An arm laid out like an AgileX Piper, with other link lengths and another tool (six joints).
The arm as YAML. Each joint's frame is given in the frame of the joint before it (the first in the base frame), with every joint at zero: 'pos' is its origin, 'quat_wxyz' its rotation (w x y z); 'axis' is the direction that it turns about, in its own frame. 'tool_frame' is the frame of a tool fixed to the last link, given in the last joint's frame.
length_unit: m
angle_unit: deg
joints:
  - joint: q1
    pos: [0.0, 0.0, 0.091]
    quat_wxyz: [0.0, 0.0, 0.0, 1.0]
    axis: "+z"
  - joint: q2
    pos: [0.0, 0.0, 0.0]
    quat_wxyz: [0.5, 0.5, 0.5, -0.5]
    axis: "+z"
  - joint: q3
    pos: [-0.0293, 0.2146, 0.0]
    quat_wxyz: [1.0, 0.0, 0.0, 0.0]
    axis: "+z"
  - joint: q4
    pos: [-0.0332, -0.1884, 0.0]
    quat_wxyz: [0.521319, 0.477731, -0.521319, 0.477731]
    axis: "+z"
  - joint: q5
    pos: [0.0, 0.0, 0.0]
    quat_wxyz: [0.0, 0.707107, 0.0, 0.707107]
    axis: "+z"
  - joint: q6
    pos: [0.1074, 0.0, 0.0]
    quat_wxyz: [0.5, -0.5, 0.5, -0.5]
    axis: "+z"
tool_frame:
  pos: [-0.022, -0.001, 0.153]
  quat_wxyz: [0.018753, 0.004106, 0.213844, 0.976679]
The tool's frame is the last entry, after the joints.
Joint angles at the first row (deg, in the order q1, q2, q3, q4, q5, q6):
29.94 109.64 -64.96 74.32 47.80 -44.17
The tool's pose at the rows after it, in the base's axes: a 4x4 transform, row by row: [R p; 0 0 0 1], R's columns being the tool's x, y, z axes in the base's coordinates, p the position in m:
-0.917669, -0.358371, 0.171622, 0.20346; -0.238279, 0.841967, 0.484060, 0.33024; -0.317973, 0.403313, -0.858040, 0.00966; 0, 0, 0, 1
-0.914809, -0.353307, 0.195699, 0.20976; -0.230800, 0.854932, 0.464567, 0.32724; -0.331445, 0.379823, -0.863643, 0.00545; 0, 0, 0, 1
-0.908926, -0.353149, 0.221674, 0.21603; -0.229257, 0.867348, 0.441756, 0.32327; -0.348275, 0.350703, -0.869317, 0.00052; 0, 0, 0, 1
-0.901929, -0.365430, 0.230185, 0.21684; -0.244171, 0.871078, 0.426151, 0.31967; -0.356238, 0.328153, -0.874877, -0.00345; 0, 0, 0, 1
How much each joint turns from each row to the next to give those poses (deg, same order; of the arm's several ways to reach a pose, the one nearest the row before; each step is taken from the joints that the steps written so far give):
0.00 0.00 0.00 -1.76 -2.09 0.73
0.00 0.00 0.00 -0.73 -1.69 0.15
0.00 0.00 0.00 -1.09 -1.75 0.04
0.00 0.00 0.00 -1.46 -0.53 0.09

